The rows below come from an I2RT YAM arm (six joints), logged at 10 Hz.
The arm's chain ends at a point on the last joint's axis. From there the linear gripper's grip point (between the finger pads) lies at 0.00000 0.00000 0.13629 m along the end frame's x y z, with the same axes.
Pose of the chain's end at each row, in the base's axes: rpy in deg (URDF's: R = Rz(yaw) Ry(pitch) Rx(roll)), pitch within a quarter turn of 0, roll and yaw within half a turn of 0; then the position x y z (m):
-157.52 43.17 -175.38 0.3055 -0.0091 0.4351
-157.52 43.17 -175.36 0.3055 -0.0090 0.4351
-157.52 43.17 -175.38 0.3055 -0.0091 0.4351
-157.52 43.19 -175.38 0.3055 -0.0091 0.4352
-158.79 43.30 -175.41 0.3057 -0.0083 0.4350
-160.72 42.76 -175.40 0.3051 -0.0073 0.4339
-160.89 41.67 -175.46 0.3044 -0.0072 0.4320
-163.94 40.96 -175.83 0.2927 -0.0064 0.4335
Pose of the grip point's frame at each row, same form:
-157.52 43.17 -175.38 0.3956 -0.0541 0.3433
-157.52 43.17 -175.36 0.3956 -0.0540 0.3433
-157.52 43.17 -175.38 0.3956 -0.0541 0.3433
-157.52 43.19 -175.38 0.3956 -0.0541 0.3434
-158.79 43.30 -175.41 0.3965 -0.0505 0.3425
-160.72 42.76 -175.40 0.3958 -0.0452 0.3394
-160.89 41.67 -175.46 0.3933 -0.0449 0.3358
-163.94 40.96 -175.83 0.3811 -0.0378 0.3346

